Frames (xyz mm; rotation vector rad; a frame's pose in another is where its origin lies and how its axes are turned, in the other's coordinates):
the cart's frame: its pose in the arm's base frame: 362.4 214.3 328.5 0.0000 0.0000 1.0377
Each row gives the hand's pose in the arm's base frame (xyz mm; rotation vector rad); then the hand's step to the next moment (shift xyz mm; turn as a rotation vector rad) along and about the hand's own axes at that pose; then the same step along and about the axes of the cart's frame.
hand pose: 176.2 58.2 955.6 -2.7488 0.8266 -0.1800
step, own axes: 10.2 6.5 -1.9 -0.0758 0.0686 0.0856
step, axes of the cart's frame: -7.3 -9.8 0.4 -0.0370 0.0737 -0.1048
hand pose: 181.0 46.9 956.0 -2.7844 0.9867 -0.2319
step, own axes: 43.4 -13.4 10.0 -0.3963 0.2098 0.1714
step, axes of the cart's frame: 8.2 -45.7 -3.0 -0.1059 0.3979 -0.2468
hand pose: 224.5 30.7 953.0 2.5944 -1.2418 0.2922
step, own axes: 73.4 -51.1 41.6 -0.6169 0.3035 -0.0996
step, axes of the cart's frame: 14.1 -94.2 -25.5 -0.0599 0.6910 -0.0398
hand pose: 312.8 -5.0 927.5 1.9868 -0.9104 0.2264
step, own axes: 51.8 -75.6 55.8 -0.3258 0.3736 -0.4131
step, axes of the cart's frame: -1.4 -90.9 -57.0 0.1202 0.5437 0.3261
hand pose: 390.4 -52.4 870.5 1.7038 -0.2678 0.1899
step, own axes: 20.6 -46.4 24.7 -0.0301 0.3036 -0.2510
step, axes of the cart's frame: -0.4 -37.7 -42.0 0.1248 0.1995 0.3174
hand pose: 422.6 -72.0 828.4 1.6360 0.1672 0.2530
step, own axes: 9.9 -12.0 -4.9 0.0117 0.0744 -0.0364
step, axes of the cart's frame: 11.6 -3.4 -11.0 0.0267 0.0176 0.0773
